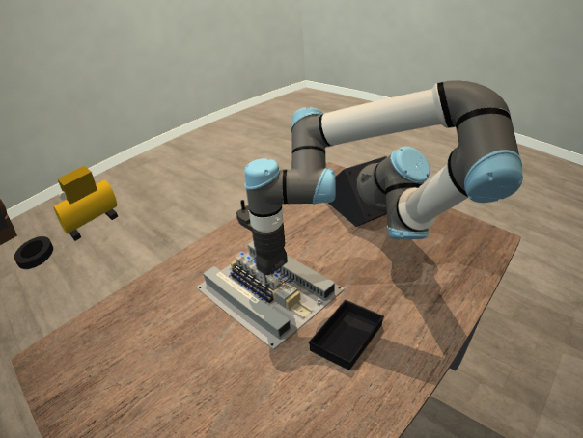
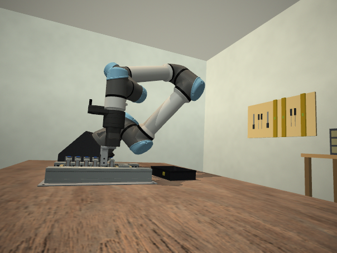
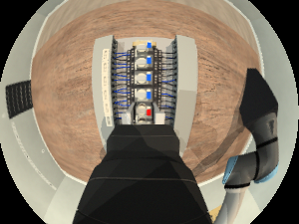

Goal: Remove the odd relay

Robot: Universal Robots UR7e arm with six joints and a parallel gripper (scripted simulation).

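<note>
The red-button relay lies 10 mm below my hand. Round my hand: grey relay panel 40 mm below, 10 mm to the right; then black parts tray 260 mm to the left, 40 mm below, 30 mm behind.
</note>
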